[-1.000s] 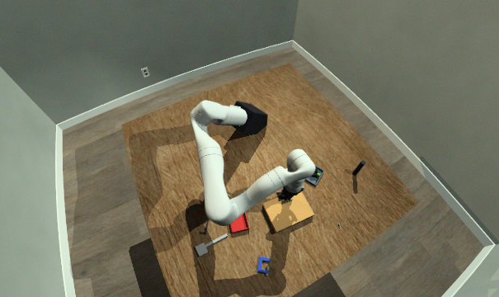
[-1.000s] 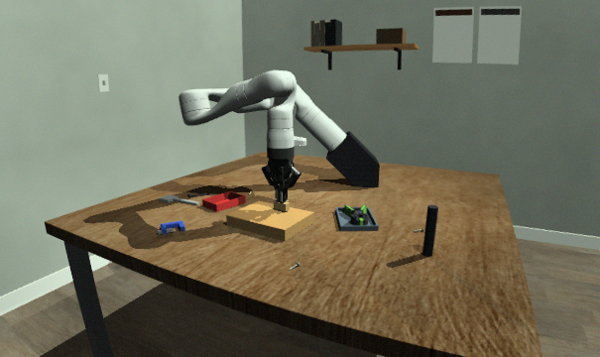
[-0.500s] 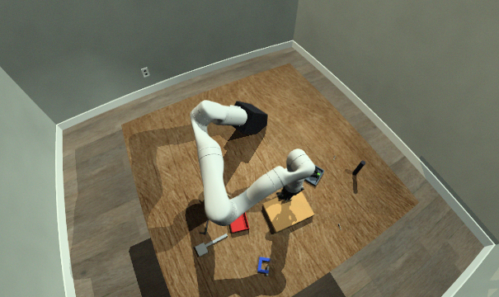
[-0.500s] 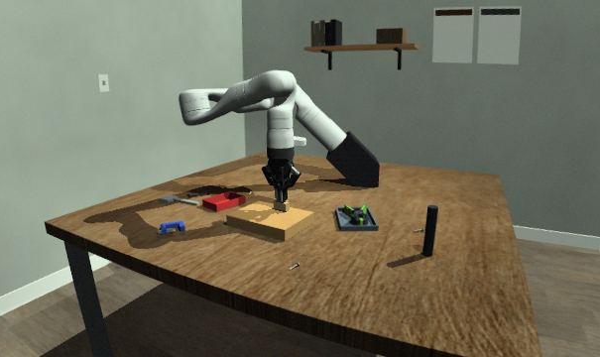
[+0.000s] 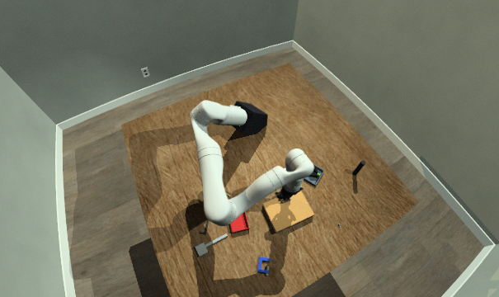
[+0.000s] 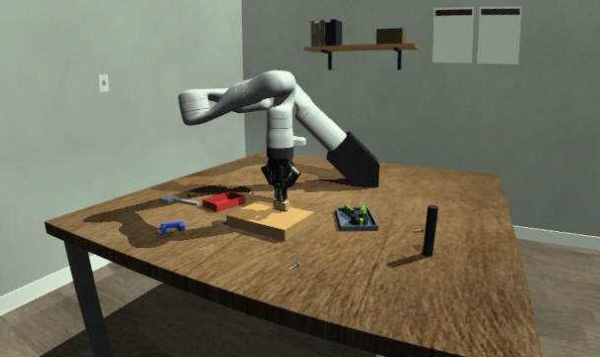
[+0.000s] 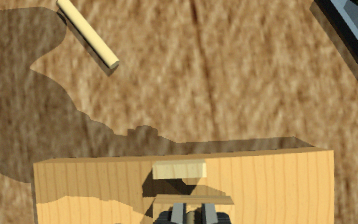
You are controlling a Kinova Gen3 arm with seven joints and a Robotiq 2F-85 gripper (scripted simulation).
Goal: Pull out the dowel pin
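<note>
My gripper is now 4 cm short of the tan bench board, 1 cm to the left of it and 5 cm above it. Also, from my hand: thin pale stick: 13 cm behind, 6 cm to the right, 7 cm below; small wooden block: 3 cm below; dowel pin: 2 cm below.
</note>
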